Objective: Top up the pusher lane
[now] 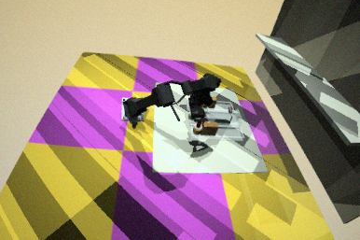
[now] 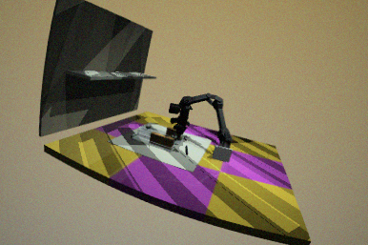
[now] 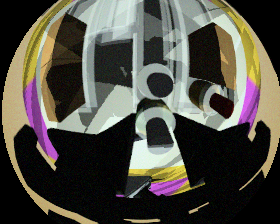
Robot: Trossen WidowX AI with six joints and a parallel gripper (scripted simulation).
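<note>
Now: the clear pusher lane 16 cm ahead of my gripper tip and 3 cm below it. Also, from my gripper tip: grey shelf 52 cm ahead, 7 cm to the right, 31 cm above.
</note>
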